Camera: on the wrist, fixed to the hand. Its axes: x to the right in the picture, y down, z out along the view.
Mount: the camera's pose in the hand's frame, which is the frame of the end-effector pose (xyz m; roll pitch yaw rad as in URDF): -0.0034 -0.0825 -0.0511 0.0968 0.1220 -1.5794
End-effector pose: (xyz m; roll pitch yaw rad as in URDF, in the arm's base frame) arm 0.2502 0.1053 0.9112 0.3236 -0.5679 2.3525
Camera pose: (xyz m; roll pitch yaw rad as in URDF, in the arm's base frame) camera 0.2679 0.1754 0.8464 0.7105 0.3768 1.0257
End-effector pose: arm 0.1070 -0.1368 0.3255 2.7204 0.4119 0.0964
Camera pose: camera 0.0998 -0.0409 0.3387 -2.6128 0.2699 1.7981
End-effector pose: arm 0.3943 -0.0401 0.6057 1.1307 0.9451 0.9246
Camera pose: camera 0.3372 -0.0974 0.5520 -1.2519 0.5816 -1.8334
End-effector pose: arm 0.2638 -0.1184 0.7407 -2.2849 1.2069 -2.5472
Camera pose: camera 0.1993 -0.1806 0.7780 -1.6829 -0.3082 -1.9215
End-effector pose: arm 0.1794 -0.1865 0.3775 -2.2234 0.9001 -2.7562
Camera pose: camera 0.1148 -0.2229 0.4402 -1.8568 -0.5737 -2.1096
